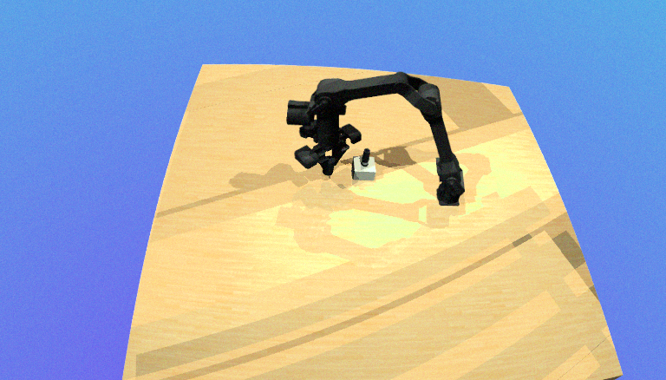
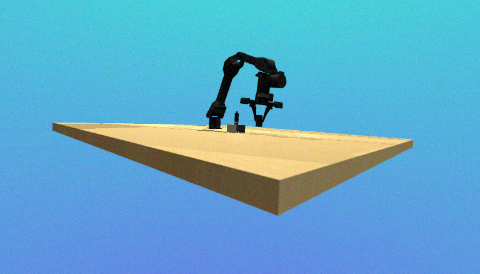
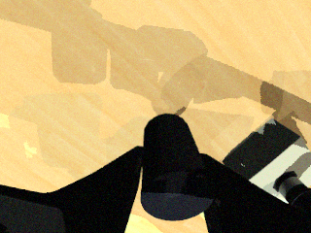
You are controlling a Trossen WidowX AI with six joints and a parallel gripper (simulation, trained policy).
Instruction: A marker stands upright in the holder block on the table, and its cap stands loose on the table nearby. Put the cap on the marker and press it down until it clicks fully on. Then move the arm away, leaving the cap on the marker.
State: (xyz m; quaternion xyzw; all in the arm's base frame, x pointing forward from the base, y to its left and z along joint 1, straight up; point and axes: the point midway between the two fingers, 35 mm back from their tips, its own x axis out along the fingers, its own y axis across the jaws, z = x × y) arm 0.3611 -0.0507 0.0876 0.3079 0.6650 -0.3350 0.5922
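The grey holder block lies 100 mm behind my gripper tip, 40 mm to the right of it and 40 mm below it. The rest, counted from my gripper tip: black cap 10 mm above.
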